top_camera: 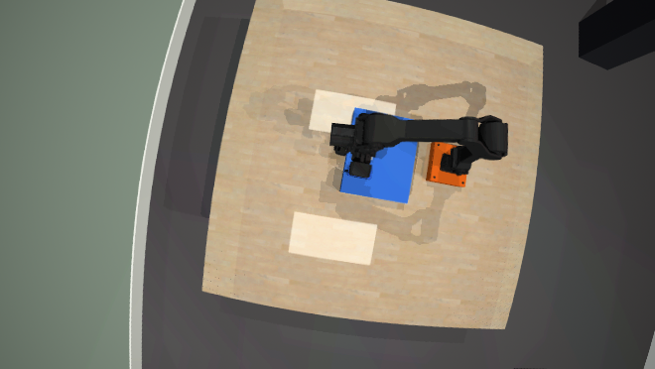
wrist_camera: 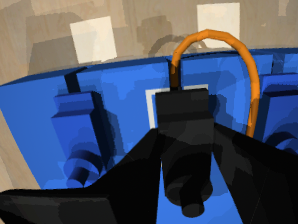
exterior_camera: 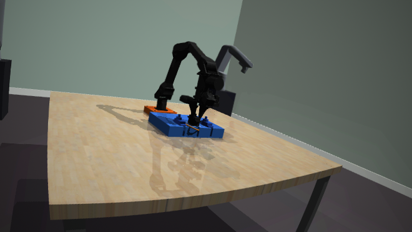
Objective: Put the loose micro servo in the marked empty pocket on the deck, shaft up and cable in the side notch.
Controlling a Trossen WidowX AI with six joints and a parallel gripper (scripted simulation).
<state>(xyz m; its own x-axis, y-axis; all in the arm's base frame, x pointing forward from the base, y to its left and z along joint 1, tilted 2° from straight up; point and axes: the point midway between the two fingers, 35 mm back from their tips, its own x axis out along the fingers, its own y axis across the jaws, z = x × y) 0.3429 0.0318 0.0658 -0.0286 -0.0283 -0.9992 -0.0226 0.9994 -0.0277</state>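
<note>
The blue deck lies 120 mm behind my gripper tip and 50 mm below it.
</note>
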